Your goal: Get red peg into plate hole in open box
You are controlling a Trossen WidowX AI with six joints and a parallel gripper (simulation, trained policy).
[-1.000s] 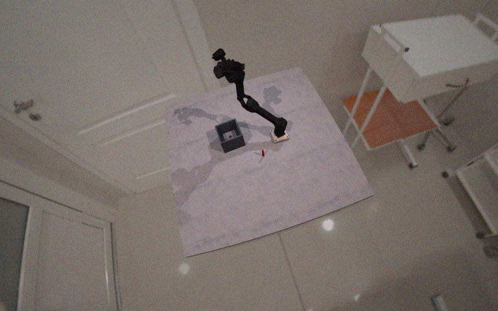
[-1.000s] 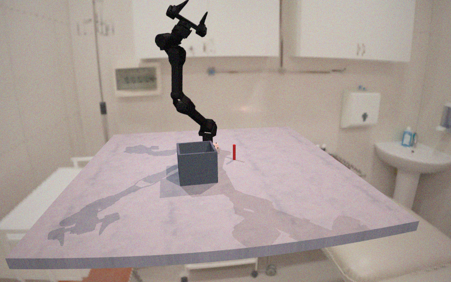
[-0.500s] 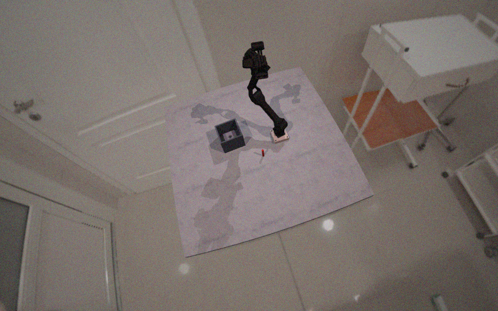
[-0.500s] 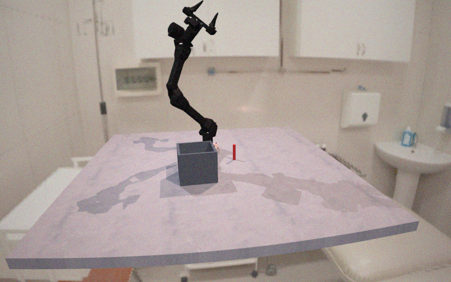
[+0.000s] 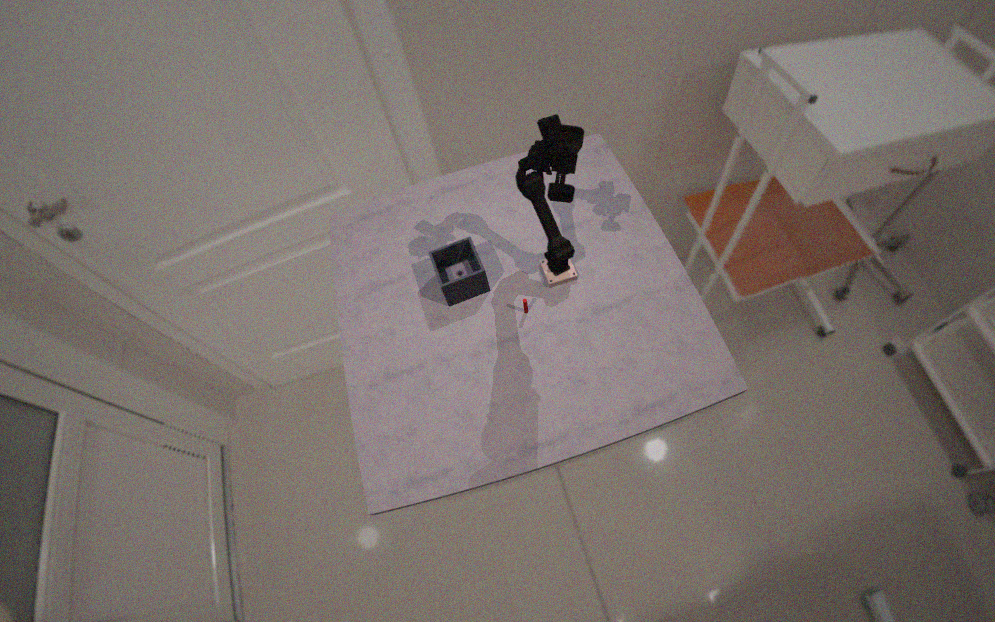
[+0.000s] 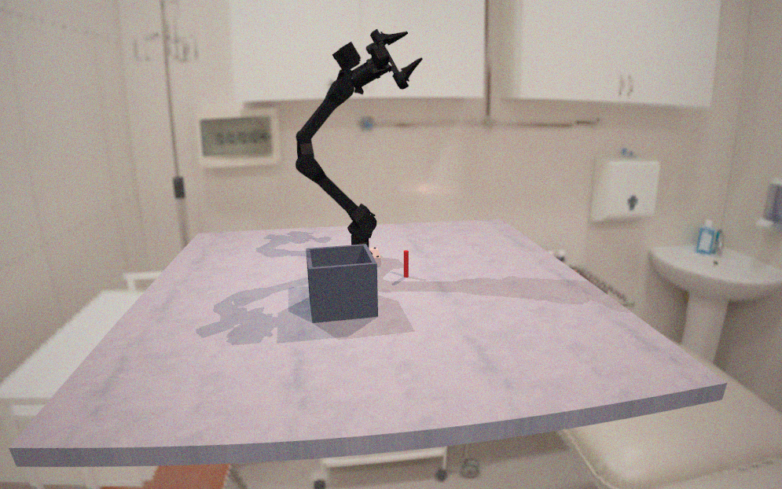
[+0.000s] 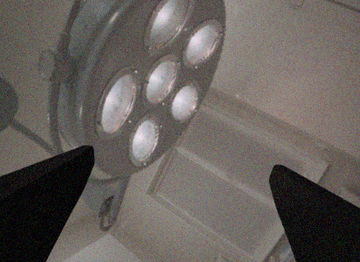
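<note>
Right now the red peg is 630 mm below my gripper tip, 120 mm ahead of it and 70 mm to the right of it.
</note>
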